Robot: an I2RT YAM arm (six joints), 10 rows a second.
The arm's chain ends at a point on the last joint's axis. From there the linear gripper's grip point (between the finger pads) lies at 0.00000 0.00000 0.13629 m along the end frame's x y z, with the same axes.
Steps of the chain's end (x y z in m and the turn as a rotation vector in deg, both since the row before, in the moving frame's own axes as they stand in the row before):
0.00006, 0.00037, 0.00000, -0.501, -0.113, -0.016
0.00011, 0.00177, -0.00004, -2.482, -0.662, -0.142
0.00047, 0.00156, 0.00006, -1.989, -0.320, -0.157
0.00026, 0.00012, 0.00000, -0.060, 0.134, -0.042
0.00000, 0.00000, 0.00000, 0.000, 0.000, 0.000
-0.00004, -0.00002, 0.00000, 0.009, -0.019, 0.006
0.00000, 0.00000, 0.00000, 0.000, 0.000, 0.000
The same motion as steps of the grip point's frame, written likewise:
-0.00021, 0.00156, -0.00001, -0.501, -0.113, -0.016
-0.00146, 0.00767, -0.00018, -2.482, -0.662, -0.142
-0.00028, 0.00629, -0.00002, -1.989, -0.320, -0.157
0.00058, 0.00026, 0.00000, -0.060, 0.134, -0.042
0.00000, 0.00000, 0.00000, 0.000, 0.000, 0.000
-0.00009, -0.00004, 0.00000, 0.009, -0.019, 0.006
0.00000, 0.00000, 0.00000, 0.000, 0.000, 0.000

